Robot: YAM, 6 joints.
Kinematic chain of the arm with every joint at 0, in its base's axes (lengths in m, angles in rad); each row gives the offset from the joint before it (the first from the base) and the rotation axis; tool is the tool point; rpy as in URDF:
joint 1: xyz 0 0 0.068 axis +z
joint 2: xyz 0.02 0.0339 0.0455 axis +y
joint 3: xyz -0.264 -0.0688 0 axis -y
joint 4: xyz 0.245 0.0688 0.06 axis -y
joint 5: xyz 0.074 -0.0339 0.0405 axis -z
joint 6: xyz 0.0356 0 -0.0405 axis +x
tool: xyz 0 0 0 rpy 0 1.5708 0
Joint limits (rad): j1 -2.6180..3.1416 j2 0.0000..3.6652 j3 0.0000..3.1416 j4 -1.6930..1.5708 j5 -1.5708..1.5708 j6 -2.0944..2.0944
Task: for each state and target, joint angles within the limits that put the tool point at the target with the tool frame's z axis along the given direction. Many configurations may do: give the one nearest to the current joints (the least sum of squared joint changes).
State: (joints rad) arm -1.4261 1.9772 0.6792 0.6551 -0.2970 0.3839
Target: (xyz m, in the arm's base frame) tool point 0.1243 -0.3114 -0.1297 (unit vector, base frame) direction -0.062 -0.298 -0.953
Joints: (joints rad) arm -1.1727 2.7118 1.0903 0.3079 0.1735 0.3839
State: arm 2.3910 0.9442 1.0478 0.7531 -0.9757 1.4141
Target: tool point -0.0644 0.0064 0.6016 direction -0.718 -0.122 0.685
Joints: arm 2.8717 0.8643 1.6049 0.0638 -0.3142 1.4141
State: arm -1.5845 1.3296 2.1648 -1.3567 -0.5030 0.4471
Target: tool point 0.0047 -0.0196 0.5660 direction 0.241 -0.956 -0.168
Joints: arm -1.3082 0.9939 2.1808 -1.3558 0.0154 0.4471
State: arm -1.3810 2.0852 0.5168 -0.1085 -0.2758 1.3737
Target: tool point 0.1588 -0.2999 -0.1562 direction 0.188 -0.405 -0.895
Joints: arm -1.0812 2.8340 1.0979 0.6274 0.0245 1.3737
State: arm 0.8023 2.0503 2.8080 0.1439 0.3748 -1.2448
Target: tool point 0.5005 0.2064 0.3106 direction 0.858 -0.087 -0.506
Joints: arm 0.4193 2.3894 2.4562 -0.6613 0.4432 -1.2448
